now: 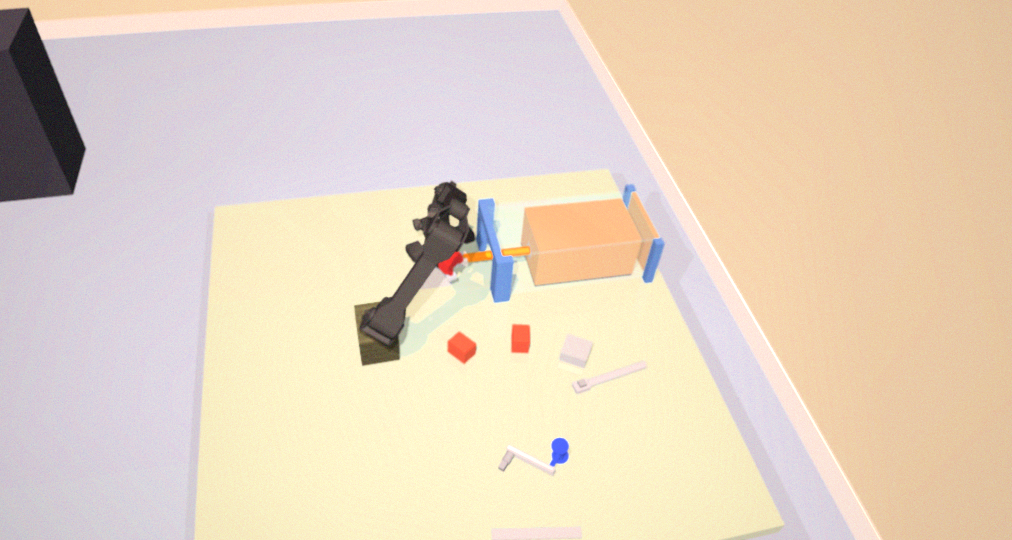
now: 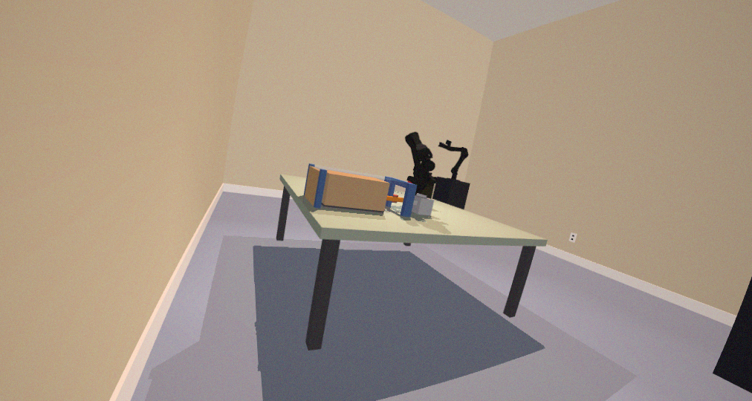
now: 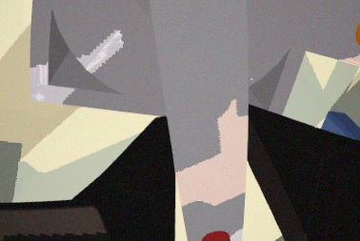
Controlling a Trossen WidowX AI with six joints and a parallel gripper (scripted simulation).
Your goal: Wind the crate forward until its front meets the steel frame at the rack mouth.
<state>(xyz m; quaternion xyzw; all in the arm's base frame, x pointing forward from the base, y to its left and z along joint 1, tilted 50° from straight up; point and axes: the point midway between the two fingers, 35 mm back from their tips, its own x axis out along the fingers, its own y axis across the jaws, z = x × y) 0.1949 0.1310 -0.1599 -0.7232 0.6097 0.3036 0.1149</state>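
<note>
My gripper tip is 2 cm below the red-knobbed handle and 1 cm to the left of it. Round my gripper tip: winch: 6 cm below, 4 cm to the left, 3 cm behind; red spool grip: 5 cm to the right, 5 cm above, 2 cm ahead; blue steel frame: 14 cm ahead, 4 cm to the left, 2 cm above.
</note>
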